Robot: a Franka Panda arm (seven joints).
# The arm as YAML. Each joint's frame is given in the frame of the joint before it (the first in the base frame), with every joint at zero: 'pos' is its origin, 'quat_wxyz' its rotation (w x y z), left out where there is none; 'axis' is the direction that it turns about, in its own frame. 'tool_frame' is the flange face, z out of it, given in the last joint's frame.
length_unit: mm
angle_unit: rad
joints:
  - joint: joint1
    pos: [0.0, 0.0, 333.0]
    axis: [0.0, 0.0, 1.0]
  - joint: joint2
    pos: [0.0, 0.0, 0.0]
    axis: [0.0, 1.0, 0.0]
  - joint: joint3
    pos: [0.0, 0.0, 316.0]
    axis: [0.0, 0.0, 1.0]
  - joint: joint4
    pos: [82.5, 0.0, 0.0]
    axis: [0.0, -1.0, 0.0]
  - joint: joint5
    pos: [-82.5, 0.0, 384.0]
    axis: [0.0, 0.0, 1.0]
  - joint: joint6
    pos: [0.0, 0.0, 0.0]
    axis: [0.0, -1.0, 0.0]
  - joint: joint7
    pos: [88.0, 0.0, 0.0]
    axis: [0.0, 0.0, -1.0]
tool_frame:
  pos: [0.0, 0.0, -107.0]
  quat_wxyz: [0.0, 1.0, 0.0, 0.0]
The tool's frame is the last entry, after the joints.
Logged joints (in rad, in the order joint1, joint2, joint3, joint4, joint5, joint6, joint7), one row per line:
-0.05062, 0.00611, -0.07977, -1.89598, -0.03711, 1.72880, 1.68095
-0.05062, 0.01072, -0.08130, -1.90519, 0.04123, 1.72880, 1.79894
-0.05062, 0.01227, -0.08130, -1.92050, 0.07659, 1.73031, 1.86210
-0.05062, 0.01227, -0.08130, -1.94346, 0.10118, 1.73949, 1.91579
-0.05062, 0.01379, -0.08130, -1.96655, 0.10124, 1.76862, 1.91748
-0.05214, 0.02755, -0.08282, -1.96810, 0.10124, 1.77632, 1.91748
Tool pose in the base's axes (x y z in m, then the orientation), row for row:
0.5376, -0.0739, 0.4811, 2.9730, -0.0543, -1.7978
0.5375, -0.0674, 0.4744, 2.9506, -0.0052, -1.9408
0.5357, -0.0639, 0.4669, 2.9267, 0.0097, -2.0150
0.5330, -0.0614, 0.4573, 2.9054, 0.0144, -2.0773
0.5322, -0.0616, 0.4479, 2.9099, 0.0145, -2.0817
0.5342, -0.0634, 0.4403, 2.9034, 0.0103, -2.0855
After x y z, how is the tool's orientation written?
As angles about the fixed x, y, z axes (roll, pitch, yaw), in radians.
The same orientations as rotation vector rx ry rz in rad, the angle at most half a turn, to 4 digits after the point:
1.8563, -2.3449, -0.1472
1.7058, -2.4926, -0.2343
1.6150, -2.5542, -0.2834
1.5332, -2.5989, -0.3195
1.5292, -2.6052, -0.3144
1.5201, -2.6023, -0.3193

